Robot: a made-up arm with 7 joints.
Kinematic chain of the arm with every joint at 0, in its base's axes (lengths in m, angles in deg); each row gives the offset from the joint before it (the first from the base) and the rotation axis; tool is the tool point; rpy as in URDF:
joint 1: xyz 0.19 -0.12 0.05 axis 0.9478 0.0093 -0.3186
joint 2: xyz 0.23 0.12 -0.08 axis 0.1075 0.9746 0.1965
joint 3: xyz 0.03 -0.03 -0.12 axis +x
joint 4: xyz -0.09 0 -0.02 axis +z
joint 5: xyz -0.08 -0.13 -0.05 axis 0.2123 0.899 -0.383
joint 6: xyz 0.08 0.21 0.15 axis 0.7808 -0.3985 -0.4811
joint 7: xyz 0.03 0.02 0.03 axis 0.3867 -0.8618 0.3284
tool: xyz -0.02 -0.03 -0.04 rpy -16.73 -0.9 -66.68
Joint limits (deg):
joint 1: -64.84..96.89
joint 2: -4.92..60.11
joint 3: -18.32..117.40
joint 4: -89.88..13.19
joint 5: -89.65..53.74
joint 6: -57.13..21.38
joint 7: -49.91..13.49
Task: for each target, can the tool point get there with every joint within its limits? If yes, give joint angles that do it. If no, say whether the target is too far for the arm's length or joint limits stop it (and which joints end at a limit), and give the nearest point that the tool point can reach.
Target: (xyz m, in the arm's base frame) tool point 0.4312 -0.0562 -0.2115
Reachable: yes | joints -5.35 7.45 105.21 -42.80 29.73 14.65 -3.01
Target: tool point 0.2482 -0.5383 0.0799
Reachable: no: joint limits stop it (at a limit: joint 1, joint 2, joint 5, joint 6, joint 7) | nearest point 0.2774 -0.3825 0.0825 | short by 0.158 m
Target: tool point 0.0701 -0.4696 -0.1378
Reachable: no: joint limits stop it (at a limit: joint 1, joint 4, joint 5, joint 6, joint 7) | nearest point 0.1202 -0.4048 -0.1379 | short by 0.082 m
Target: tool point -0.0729 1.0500 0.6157
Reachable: no: too far | nearest point 0.2627 0.2780 0.1873 | short by 0.945 m
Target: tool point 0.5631 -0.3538 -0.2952
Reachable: no: joint limits stop it (at a limit: joint 1, joint 2, joint 5, joint 6, joint 7) | nearest point 0.4914 -0.2979 -0.2431 | short by 0.105 m
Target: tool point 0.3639 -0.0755 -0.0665
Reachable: yes | joints -39.50 12.91 46.87 -22.74 -0.94 1.50 -30.43
